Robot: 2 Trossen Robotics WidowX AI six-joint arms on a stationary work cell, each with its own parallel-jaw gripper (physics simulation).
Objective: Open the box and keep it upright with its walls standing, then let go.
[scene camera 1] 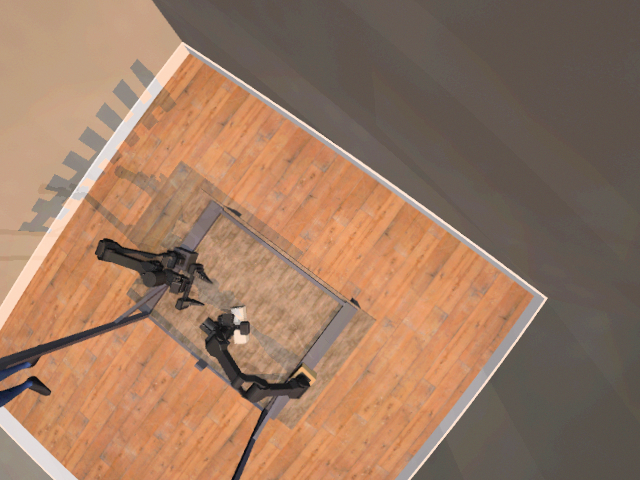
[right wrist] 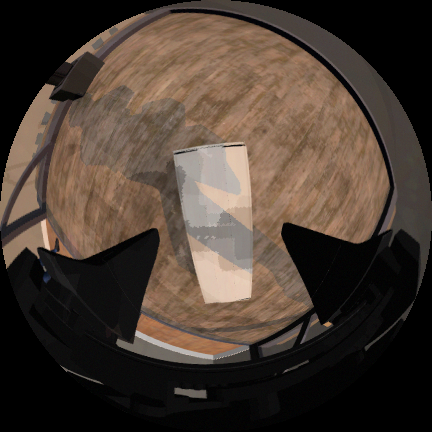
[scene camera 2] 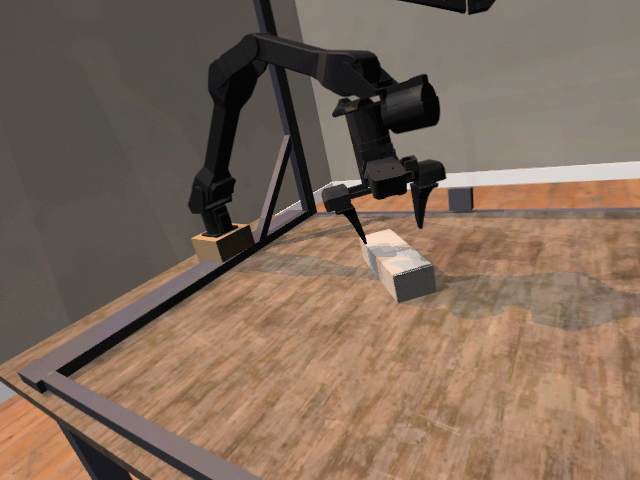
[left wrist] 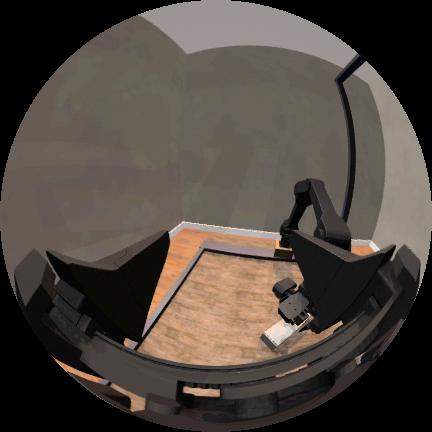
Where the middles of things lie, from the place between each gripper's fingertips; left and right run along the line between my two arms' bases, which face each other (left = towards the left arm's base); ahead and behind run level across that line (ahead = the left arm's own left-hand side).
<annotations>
The tan block [scene camera 2: 220,249] is 140 mm behind my left hand, 580 mm to the right of it and 360 mm below it.
My right hand is 2 cm short of the tan block, 45 cm to the left of it and 5 cm above it.
</annotations>
